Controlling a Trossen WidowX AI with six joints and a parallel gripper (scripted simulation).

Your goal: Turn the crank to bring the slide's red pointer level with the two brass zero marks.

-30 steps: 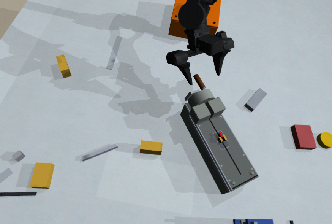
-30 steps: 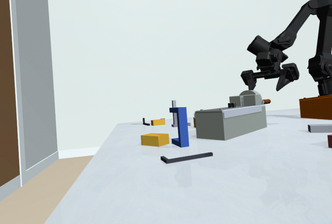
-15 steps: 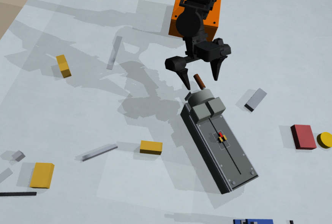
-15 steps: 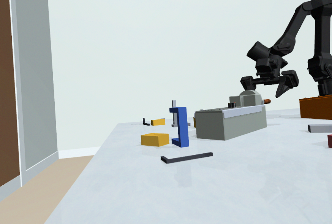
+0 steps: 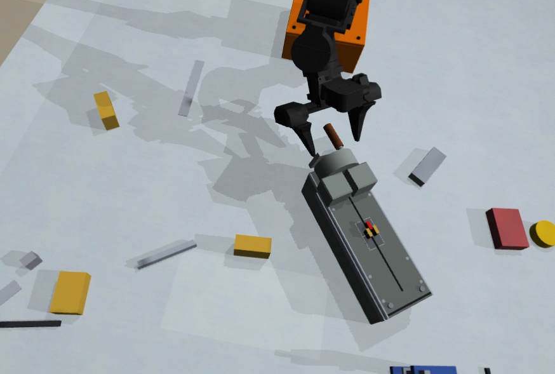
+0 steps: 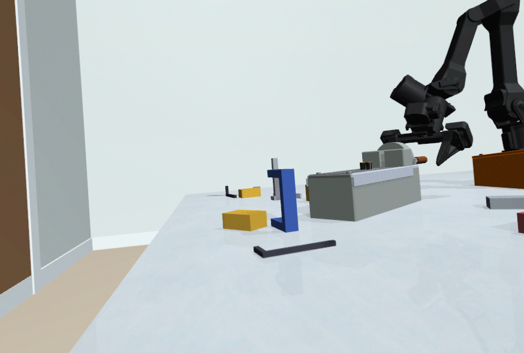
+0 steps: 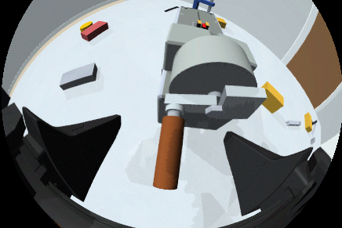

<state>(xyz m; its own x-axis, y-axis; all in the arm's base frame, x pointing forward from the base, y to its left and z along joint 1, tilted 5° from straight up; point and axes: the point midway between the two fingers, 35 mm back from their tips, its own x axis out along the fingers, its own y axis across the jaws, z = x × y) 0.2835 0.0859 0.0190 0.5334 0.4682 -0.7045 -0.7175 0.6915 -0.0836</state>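
Now: the brown handle 20 mm behind my gripper tip, 10 mm to the right of it and 10 mm above it. From my gripper tip the other things lie so: red pointer: 120 mm ahead, 90 mm to the left, 10 mm above; grey block: 190 mm to the left, 80 mm behind, 60 mm below; blue clamp: 300 mm ahead, 240 mm to the left, 20 mm below.
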